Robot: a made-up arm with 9 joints. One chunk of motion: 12 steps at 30 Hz.
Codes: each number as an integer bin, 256 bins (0 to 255) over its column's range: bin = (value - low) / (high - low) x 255, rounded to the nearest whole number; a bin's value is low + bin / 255 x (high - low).
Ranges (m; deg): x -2.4..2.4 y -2.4..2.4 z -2.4..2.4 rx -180..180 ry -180..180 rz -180..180
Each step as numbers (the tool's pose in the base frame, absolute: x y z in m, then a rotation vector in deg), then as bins.
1 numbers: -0.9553 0.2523 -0.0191 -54.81 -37.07 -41.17
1 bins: 77 141 126 89 101 98
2 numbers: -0.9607 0.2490 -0.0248 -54.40 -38.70 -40.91
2 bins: 76 141 126 89 100 99
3 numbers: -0.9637 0.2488 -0.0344 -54.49 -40.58 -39.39
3 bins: 76 141 126 89 99 100
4 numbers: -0.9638 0.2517 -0.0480 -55.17 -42.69 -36.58
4 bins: 76 141 125 88 97 102
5 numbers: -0.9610 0.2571 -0.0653 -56.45 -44.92 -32.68
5 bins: 76 141 124 88 96 104
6 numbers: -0.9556 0.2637 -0.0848 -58.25 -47.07 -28.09
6 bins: 77 142 123 86 94 108
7 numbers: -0.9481 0.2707 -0.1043 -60.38 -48.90 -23.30
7 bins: 77 142 122 85 93 111
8 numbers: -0.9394 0.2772 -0.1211 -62.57 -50.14 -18.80
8 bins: 78 142 121 83 92 114
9 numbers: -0.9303 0.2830 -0.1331 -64.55 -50.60 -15.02
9 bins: 78 143 120 82 92 117
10 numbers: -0.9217 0.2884 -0.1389 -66.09 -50.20 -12.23
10 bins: 79 143 120 81 92 119
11 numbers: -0.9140 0.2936 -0.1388 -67.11 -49.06 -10.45
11 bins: 79 143 120 80 93 120
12 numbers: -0.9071 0.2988 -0.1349 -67.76 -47.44 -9.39
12 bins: 79 143 120 80 94 121
